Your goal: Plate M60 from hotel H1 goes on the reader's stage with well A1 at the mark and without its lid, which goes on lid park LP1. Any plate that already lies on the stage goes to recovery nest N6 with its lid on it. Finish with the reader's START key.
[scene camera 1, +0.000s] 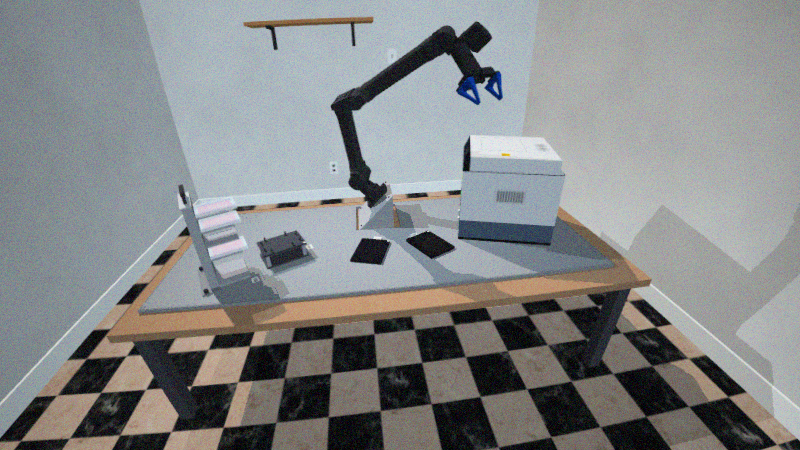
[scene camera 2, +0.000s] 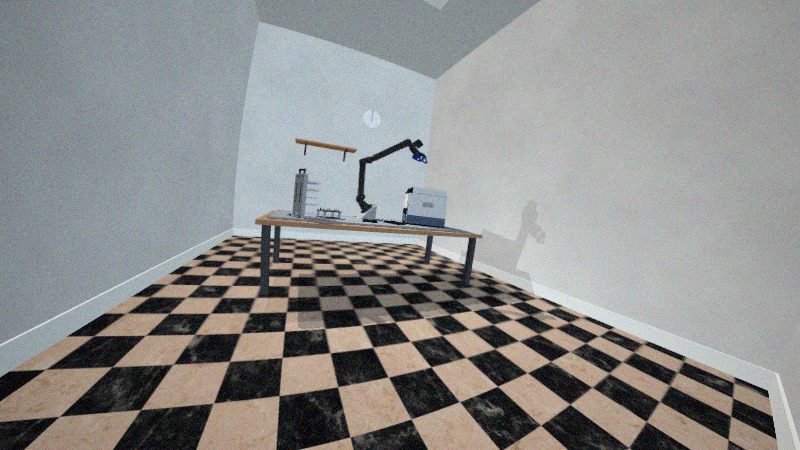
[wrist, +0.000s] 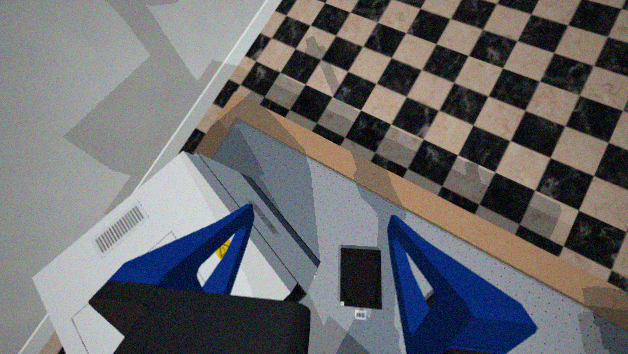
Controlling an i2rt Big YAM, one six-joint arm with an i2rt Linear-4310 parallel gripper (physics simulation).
Scene:
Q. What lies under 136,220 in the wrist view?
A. A vent grille.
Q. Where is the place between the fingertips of my gripper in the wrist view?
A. At 319,215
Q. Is my gripper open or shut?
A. Open.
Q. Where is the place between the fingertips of my gripper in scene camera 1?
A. At 490,101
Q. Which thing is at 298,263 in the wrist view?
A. A plate reader.

